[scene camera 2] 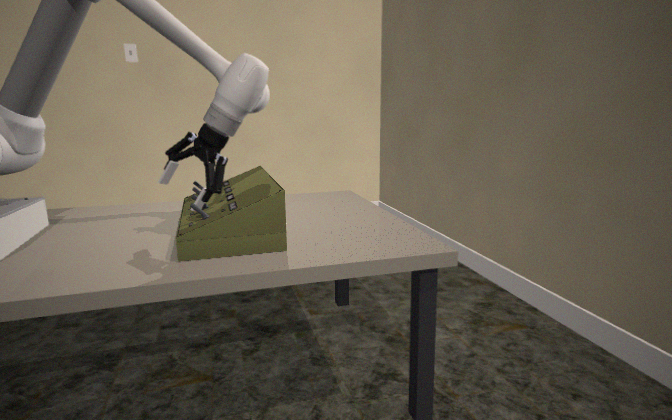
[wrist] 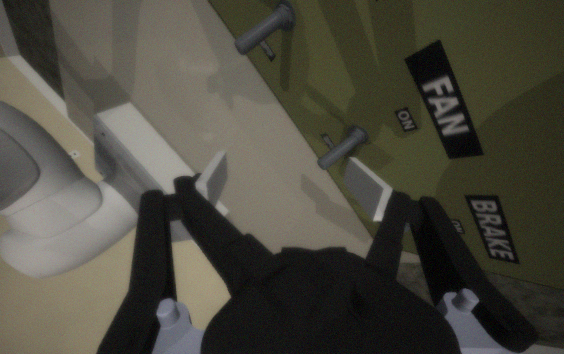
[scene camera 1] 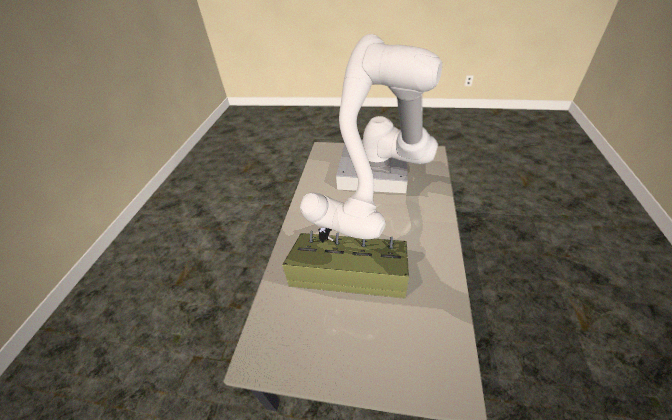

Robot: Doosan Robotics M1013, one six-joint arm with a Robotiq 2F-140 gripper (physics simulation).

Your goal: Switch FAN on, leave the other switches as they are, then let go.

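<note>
The green sloped switch box (scene camera 1: 345,280) (scene camera 2: 250,227) (wrist: 520,45) stands on the table, with a row of grey levers. The FAN lever (scene camera 1: 337,239) (wrist: 342,149), second from left in scene camera 1, leans toward its small label at the low edge, away from its ON label (wrist: 405,120). The BRAKE lever (scene camera 1: 311,237) (scene camera 2: 199,212) is at the left end; a finger hides it in the wrist view. My gripper (scene camera 1: 325,234) (scene camera 2: 183,187) (wrist: 288,167) is open and empty. One fingertip is close beside the FAN lever; contact is unclear. The other hangs off the box's low side.
Two further levers (scene camera 1: 363,242) (scene camera 1: 391,242) stand along the row; one lever (wrist: 265,29) shows at the top of the wrist view. The FAN label (wrist: 444,100) and BRAKE label (wrist: 492,228) are higher on the slope. The robot's base (scene camera 1: 372,184) stands behind on the table (scene camera 1: 350,345).
</note>
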